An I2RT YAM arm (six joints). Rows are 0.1 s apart.
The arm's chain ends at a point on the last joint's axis. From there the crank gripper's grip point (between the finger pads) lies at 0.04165 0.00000 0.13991 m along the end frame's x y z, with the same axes.
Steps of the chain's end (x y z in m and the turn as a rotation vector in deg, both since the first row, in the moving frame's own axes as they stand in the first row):
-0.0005, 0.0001, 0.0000, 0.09, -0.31, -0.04
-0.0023, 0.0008, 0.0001, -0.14, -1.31, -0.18
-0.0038, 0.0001, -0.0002, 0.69, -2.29, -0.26
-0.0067, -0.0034, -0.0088, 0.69, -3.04, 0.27
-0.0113, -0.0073, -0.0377, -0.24, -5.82, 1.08
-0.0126, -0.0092, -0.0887, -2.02, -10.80, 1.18
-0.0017, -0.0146, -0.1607, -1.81, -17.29, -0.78
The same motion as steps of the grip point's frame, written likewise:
-0.0013, -0.0001, 0.0002, 0.09, -0.31, -0.04
-0.0055, 0.0010, 0.0010, -0.14, -1.31, -0.18
-0.0094, -0.0018, 0.0013, 0.69, -2.29, -0.26
-0.0142, -0.0049, -0.0068, 0.69, -3.04, 0.27
-0.0257, -0.0061, -0.0342, -0.24, -5.82, 1.08
-0.0396, -0.0036, -0.0835, -2.02, -10.80, 1.18
-0.0451, -0.0103, -0.1547, -1.81, -17.29, -0.78

